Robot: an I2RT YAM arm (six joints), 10 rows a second.
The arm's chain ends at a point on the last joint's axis. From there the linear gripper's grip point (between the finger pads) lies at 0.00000 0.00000 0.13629 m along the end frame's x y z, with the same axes.
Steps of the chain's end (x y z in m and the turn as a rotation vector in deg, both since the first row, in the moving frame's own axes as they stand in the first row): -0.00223, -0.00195, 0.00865, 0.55, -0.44, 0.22; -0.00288, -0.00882, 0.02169, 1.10, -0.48, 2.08; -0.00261, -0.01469, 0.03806, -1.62, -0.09, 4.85; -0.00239, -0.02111, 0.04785, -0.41, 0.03, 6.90
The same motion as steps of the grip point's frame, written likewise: -0.00327, -0.00326, 0.00864, 0.55, -0.44, 0.22; -0.00397, -0.01146, 0.02166, 1.10, -0.48, 2.08; -0.00299, -0.01085, 0.03801, -1.62, -0.09, 4.85; -0.00238, -0.02013, 0.04785, -0.41, 0.03, 6.90
